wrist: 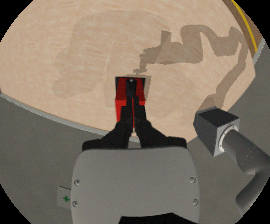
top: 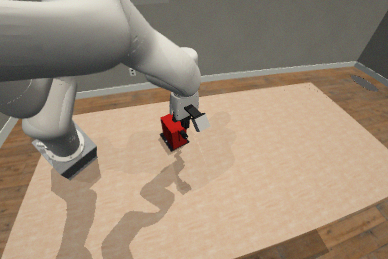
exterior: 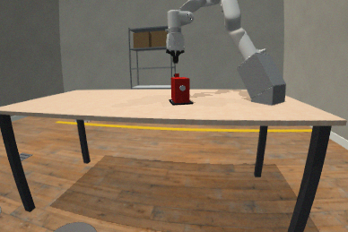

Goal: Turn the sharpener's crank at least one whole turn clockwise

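The crank knob lies 2 cm to the left of my hand and 9 cm below it.
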